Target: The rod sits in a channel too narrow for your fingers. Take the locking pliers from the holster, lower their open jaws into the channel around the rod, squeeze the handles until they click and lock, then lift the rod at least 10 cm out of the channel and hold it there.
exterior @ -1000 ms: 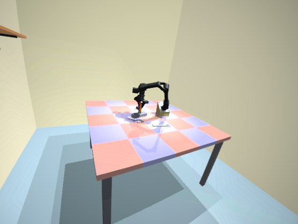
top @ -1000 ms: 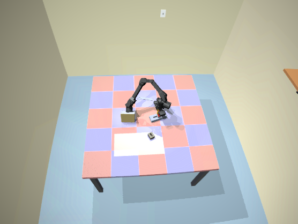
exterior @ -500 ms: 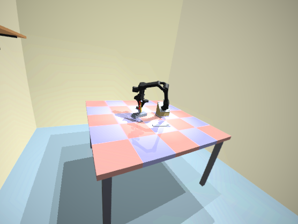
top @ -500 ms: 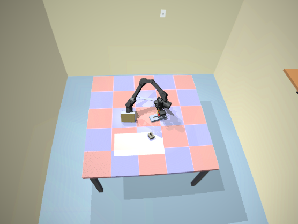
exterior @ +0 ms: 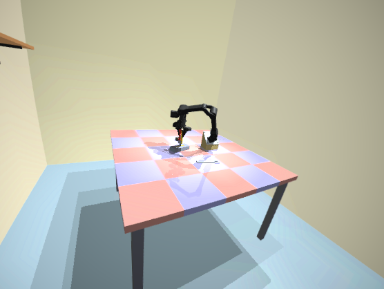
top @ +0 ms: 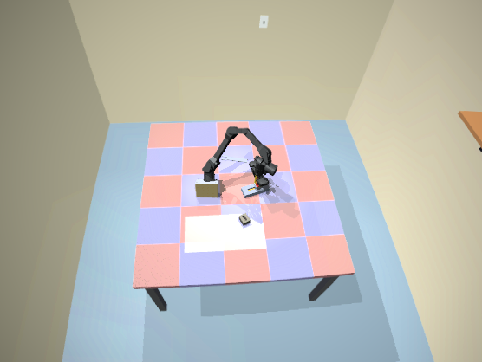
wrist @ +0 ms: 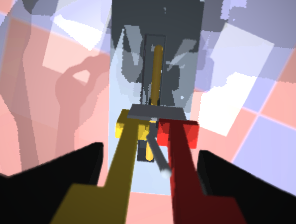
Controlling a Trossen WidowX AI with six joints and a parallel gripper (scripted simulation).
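Right now the brass rod is 9 cm below my gripper tip. Round my gripper tip: holster 12 cm behind, 21 cm to the right, 11 cm below; yellow handle 1 cm to the left; grey channel block 10 cm below.
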